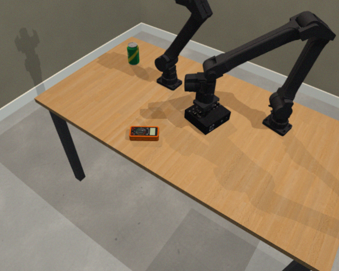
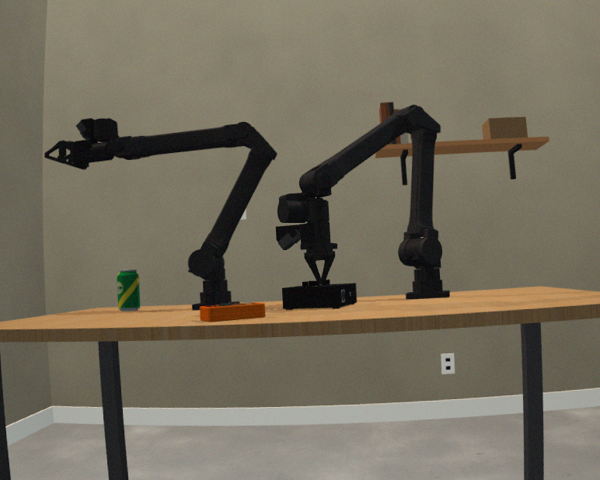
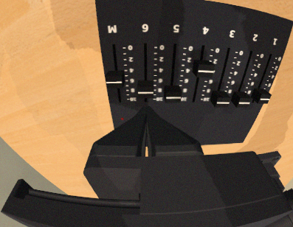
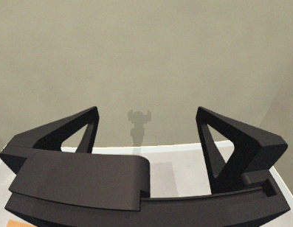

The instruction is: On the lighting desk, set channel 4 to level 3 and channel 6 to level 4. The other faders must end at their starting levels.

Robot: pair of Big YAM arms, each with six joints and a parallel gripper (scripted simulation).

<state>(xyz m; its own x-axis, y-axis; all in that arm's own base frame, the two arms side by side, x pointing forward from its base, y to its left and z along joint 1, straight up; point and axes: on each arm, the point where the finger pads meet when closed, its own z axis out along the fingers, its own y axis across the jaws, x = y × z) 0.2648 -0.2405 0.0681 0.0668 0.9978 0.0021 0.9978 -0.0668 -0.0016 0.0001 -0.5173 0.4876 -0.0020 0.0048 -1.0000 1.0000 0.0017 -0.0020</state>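
Right now my left hand is 2 cm to the left of the channel 6 fader cap and 1 cm past it. Also, from my left hand: M fader cap (4 cm to the right, 1 cm ahead); channel 4 fader cap (6 cm behind, 3 cm to the right); channel 5 fader cap (3 cm behind, 1 cm to the right).
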